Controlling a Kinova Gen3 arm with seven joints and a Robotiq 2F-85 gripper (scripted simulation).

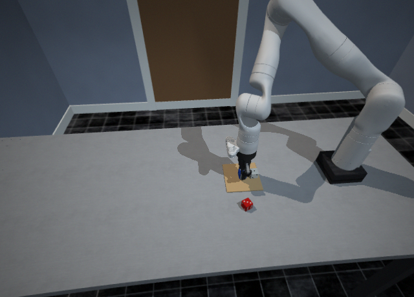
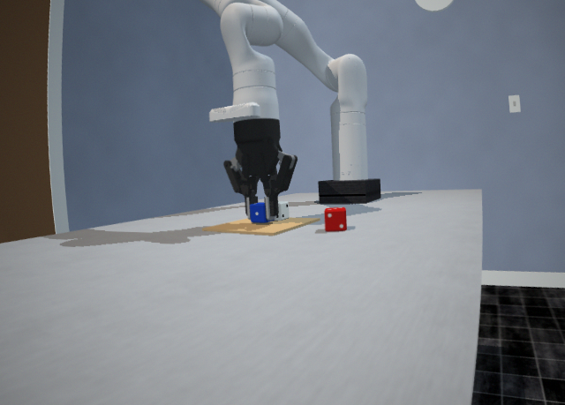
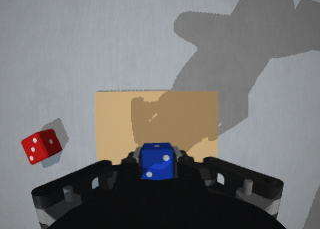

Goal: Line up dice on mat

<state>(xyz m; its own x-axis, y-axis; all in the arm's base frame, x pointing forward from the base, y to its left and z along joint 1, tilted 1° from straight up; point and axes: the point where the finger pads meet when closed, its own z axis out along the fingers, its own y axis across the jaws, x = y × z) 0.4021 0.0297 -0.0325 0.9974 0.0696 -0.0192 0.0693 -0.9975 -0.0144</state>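
Right now my hand is 10 mm above the blue die. Round my hand: white die 50 mm behind, 10 mm below; tan mat 30 mm below; red die 130 mm to the left, 10 mm below.
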